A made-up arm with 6 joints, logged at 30 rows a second.
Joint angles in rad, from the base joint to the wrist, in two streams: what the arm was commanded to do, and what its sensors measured. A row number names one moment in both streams.
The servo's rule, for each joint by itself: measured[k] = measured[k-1] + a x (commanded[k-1-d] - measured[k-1]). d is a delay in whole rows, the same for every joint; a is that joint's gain. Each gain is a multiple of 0.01, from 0.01 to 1. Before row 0 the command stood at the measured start. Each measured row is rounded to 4 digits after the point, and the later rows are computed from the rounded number. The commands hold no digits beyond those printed.
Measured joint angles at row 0:
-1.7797 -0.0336 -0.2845 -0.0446 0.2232 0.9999
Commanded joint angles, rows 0 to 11:
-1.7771 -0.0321 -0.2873 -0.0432 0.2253 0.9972
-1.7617 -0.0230 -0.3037 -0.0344 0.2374 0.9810
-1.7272 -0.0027 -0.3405 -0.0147 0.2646 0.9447
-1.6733 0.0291 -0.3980 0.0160 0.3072 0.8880
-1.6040 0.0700 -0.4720 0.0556 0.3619 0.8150
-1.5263 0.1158 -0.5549 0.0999 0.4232 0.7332
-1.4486 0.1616 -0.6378 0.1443 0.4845 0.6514
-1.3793 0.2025 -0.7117 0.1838 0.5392 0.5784
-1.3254 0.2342 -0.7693 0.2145 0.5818 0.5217
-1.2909 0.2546 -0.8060 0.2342 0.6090 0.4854
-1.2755 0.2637 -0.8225 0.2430 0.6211 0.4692
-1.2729 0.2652 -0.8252 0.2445 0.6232 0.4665
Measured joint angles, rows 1 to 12:
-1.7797 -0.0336 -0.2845 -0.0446 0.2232 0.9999
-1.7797 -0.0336 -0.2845 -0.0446 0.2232 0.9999
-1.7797 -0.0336 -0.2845 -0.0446 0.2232 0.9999
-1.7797 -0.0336 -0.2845 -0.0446 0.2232 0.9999
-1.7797 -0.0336 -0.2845 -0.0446 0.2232 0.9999
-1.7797 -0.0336 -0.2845 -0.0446 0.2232 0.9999
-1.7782 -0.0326 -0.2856 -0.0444 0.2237 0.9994
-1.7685 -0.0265 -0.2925 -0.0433 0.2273 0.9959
-1.7441 -0.0113 -0.3107 -0.0402 0.2370 0.9862
-1.7023 0.0146 -0.3439 -0.0340 0.2553 0.9675
-1.6443 0.0501 -0.3926 -0.0241 0.2830 0.9385
-1.5747 0.0921 -0.4543 -0.0105 0.3195 0.8995
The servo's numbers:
d 6
a 0.59 0.64 0.38 0.11 0.26 0.19

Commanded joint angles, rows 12 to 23:
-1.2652 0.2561 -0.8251 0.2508 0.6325 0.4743
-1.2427 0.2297 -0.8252 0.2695 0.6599 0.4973
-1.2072 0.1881 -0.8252 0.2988 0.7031 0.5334
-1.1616 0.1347 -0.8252 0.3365 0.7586 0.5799
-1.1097 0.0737 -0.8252 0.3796 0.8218 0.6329
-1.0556 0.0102 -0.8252 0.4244 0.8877 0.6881
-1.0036 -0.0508 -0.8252 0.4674 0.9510 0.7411
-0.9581 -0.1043 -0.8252 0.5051 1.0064 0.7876
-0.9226 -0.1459 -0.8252 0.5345 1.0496 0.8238
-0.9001 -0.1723 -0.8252 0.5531 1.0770 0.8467
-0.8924 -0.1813 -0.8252 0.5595 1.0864 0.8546
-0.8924 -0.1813 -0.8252 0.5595 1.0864 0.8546
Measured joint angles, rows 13 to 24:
-1.5003 0.1366 -0.5240 0.0065 0.3624 0.8524
-1.4289 0.1788 -0.5953 0.0260 0.4084 0.8003
-1.3678 0.2143 -0.6614 0.0467 0.4535 0.7474
-1.3224 0.2401 -0.7163 0.0673 0.4939 0.6976
-1.2947 0.2552 -0.7567 0.0866 0.5270 0.6542
-1.2818 0.2616 -0.7827 0.1040 0.5520 0.6185
-1.2720 0.2581 -0.7988 0.1201 0.5729 0.5911
-1.2547 0.2399 -0.8088 0.1365 0.5955 0.5733
-1.2267 0.2067 -0.8150 0.1544 0.6235 0.5657
-1.1883 0.1606 -0.8189 0.1744 0.6586 0.5684
-1.1419 0.1050 -0.8213 0.1970 0.7010 0.5807
-1.0910 0.0443 -0.8228 0.2220 0.7495 0.6011

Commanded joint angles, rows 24 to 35:
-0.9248 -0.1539 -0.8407 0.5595 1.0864 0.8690
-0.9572 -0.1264 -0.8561 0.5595 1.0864 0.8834
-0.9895 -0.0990 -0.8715 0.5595 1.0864 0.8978
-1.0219 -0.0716 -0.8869 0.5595 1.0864 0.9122
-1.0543 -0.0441 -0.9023 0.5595 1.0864 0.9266
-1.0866 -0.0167 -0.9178 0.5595 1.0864 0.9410
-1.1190 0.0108 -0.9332 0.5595 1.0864 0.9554
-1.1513 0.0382 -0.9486 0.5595 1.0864 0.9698
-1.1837 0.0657 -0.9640 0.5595 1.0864 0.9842
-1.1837 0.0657 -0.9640 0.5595 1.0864 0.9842
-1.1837 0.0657 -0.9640 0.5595 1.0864 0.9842
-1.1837 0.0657 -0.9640 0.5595 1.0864 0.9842
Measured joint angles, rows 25 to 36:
-1.0394 -0.0166 -0.8237 0.2490 0.8019 0.6277
-0.9914 -0.0727 -0.8243 0.2772 0.8551 0.6581
-0.9508 -0.1195 -0.8246 0.3055 0.9057 0.6896
-0.9209 -0.1533 -0.8248 0.3327 0.9502 0.7194
-0.9041 -0.1712 -0.8250 0.3576 0.9856 0.7451
-0.8972 -0.1777 -0.8251 0.3798 1.0118 0.7659
-0.9135 -0.1625 -0.8310 0.3996 1.0312 0.7855
-0.9393 -0.1394 -0.8405 0.4172 1.0456 0.8041
-0.9689 -0.1135 -0.8523 0.4329 1.0562 0.8219
-1.0002 -0.0867 -0.8654 0.4468 1.0641 0.8391
-1.0321 -0.0594 -0.8794 0.4592 1.0699 0.8557
-1.0643 -0.0321 -0.8940 0.4702 1.0742 0.8719

